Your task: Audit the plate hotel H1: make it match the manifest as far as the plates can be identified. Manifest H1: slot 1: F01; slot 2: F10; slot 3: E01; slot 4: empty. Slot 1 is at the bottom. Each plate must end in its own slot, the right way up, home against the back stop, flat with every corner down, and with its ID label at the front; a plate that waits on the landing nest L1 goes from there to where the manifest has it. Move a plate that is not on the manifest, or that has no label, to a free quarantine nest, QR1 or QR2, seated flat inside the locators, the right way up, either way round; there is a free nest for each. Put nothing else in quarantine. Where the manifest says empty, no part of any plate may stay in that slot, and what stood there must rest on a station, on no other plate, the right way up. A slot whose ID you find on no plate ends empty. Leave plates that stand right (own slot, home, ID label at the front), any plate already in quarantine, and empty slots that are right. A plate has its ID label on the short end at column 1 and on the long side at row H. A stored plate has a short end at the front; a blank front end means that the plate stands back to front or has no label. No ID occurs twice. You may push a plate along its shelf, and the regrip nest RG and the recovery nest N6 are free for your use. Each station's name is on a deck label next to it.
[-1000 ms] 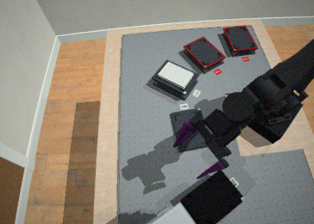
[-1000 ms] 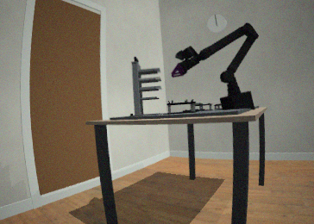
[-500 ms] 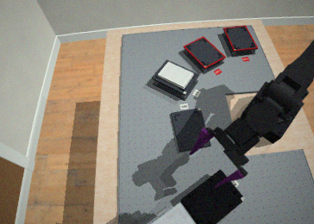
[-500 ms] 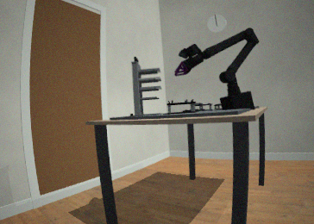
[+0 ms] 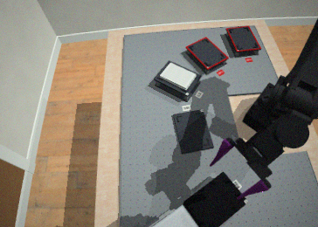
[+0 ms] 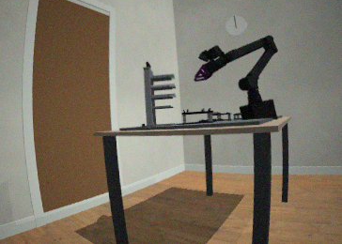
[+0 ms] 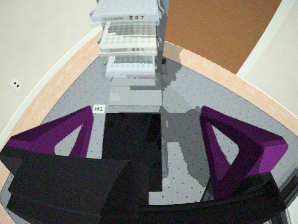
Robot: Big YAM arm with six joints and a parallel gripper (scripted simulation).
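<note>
Now: hand 150 mm short of the pale plate, 100 mm to the right of it and 10 mm below it. From my hand the other things lie so: plate hotel 230 mm ahead, 130 mm to the left, 100 mm below; H1 deck label 250 mm below, 170 mm to the left, 70 mm ahead; black nest 200 mm below, 30 mm to the left.
</note>
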